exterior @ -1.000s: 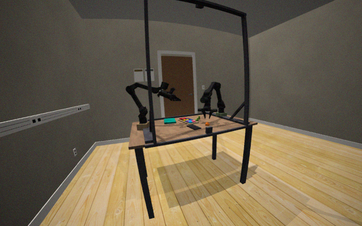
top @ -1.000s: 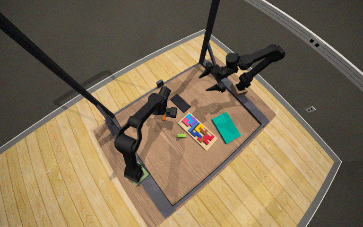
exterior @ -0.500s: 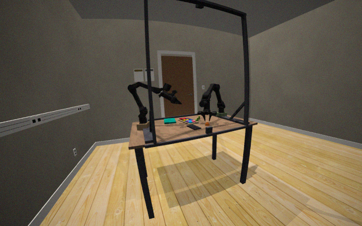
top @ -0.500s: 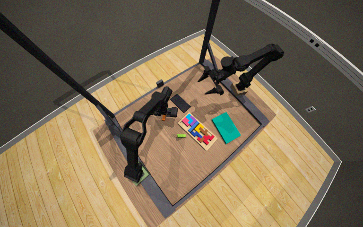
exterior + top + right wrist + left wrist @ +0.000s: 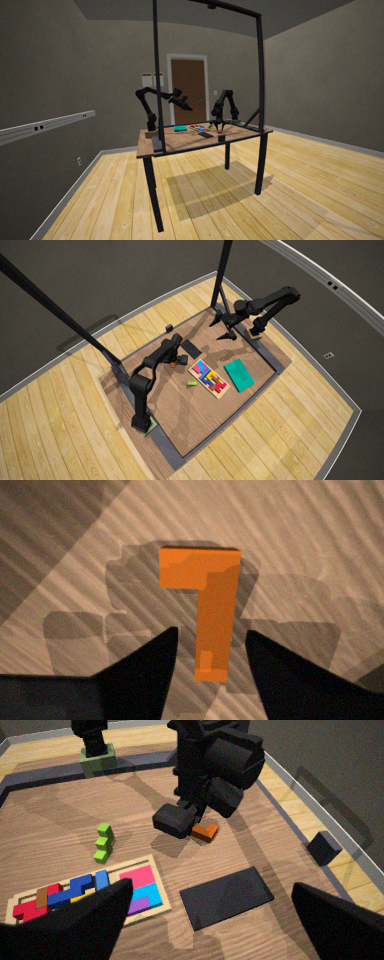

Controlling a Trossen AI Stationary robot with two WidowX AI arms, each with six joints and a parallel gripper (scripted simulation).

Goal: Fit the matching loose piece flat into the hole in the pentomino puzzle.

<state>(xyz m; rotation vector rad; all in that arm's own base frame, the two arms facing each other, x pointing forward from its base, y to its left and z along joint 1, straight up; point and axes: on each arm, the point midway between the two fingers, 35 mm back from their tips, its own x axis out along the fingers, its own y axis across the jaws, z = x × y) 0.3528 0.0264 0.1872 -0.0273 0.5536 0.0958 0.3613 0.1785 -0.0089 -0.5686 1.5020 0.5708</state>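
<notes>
The orange piece lies 1 cm behind my right hand and 4 cm below it. Round my right hand: green piece: 18 cm ahead, 1 cm to the left, 2 cm below; then pink piece: 13 cm ahead, 10 cm to the left, 3 cm below; then black flat slab: 1 cm behind, 16 cm to the left, 4 cm below.
</notes>
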